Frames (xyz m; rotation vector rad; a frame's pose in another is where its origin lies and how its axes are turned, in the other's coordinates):
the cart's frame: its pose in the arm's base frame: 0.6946 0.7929 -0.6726 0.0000 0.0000 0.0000
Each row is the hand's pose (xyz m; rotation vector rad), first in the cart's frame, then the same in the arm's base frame.
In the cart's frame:
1: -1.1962 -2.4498 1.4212 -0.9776 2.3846 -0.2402
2: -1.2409 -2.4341 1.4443 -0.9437 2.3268 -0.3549
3: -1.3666 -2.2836 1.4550 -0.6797 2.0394 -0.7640
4: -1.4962 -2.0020 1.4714 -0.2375 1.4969 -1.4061
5: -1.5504 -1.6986 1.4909 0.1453 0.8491 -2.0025
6: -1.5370 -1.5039 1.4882 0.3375 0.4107 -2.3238
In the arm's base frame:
1: -0.5016 -1.6569 0.7486 -0.9776 2.3846 -0.2402
2: -0.5463 -1.6412 0.7717 -0.9437 2.3268 -0.3549
3: -0.6720 -1.4907 0.7824 -0.6797 2.0394 -0.7640
4: -0.8016 -1.2091 0.7988 -0.2375 1.4969 -1.4061
5: -0.8558 -0.9057 0.8183 0.1453 0.8491 -2.0025
6: -0.8424 -0.7110 0.8156 0.3375 0.4107 -2.3238

